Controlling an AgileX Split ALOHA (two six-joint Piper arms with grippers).
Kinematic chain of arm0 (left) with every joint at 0, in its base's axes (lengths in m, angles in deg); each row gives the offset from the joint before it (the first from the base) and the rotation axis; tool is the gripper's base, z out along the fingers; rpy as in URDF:
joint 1: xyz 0 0 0.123 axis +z
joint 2: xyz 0 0 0 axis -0.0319 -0.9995 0
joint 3: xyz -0.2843 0.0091 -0.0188 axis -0.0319 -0.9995 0
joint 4: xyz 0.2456 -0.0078 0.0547 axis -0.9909 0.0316 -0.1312
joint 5: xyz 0 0 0 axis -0.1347 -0.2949 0.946
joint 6: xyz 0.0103 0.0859 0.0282 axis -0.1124 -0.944 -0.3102
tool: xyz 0 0 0 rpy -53.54 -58.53 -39.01
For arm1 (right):
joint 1: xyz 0 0 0.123 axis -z
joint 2: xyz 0 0 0 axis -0.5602 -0.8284 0
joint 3: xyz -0.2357 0.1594 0.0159 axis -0.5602 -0.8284 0
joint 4: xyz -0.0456 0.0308 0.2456 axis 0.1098 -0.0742 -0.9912
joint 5: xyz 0 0 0 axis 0.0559 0.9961 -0.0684
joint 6: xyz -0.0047 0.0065 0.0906 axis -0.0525 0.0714 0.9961
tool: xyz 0 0 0 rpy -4.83 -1.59 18.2
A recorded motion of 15 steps. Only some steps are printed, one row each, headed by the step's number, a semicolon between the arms.
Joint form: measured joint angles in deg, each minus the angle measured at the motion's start. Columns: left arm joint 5, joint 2, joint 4, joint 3, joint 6, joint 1; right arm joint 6, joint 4, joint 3, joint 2, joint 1, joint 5.
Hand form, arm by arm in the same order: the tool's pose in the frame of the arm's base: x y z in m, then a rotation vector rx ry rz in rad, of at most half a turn. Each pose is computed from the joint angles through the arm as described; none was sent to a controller.
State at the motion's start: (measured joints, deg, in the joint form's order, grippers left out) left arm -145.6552 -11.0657 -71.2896 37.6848 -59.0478 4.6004; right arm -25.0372 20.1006 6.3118 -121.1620 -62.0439 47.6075
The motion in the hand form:
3: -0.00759 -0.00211 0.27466 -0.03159 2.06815 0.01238; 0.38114 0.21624 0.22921 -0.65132 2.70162 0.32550
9: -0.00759 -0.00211 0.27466 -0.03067 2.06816 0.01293; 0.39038 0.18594 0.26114 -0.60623 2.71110 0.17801
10: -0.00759 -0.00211 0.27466 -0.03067 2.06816 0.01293; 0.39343 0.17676 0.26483 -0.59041 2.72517 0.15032
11: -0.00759 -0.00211 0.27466 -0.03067 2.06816 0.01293; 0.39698 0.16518 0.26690 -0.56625 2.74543 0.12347
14: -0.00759 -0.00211 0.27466 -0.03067 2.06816 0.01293; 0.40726 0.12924 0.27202 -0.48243 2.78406 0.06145
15: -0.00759 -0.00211 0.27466 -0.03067 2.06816 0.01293; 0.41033 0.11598 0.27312 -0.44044 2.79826 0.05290
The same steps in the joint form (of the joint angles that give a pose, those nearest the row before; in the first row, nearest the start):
3: 0.00 0.00 0.00 0.00 0.00 0.00; 0.08 1.16 0.06 1.02 0.00 0.82
9: 0.00 0.00 0.00 0.00 -0.05 0.00; 2.40 7.88 4.45 3.03 3.06 7.78
10: 0.00 0.00 0.00 0.00 -0.05 0.00; 2.40 8.76 5.30 3.09 4.19 9.44
11: 0.00 0.00 0.00 0.00 -0.05 0.00; 2.33 9.48 5.91 3.10 5.66 11.04
14: 0.00 0.00 0.00 0.00 -0.05 0.00; 1.75 10.98 7.06 3.23 10.37 13.91
15: 0.00 0.00 0.00 0.00 -0.05 0.00; 1.70 10.98 7.27 3.28 12.19 14.62

